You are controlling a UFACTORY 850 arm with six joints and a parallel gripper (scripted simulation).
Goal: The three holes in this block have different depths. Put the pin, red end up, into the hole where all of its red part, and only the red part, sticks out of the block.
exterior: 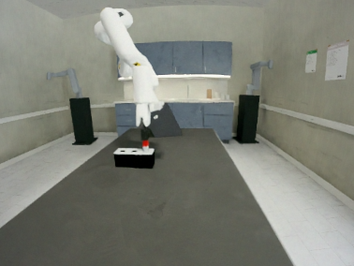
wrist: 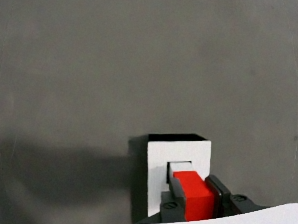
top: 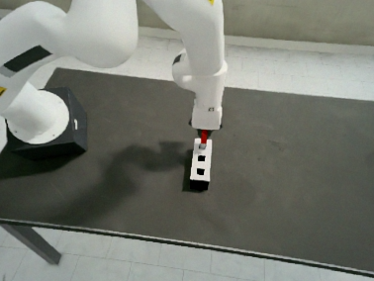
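Now: hand 2 cm above the pin. The rest, counted from my hand: block 1 cm behind, 6 cm to the right, 12 cm below.
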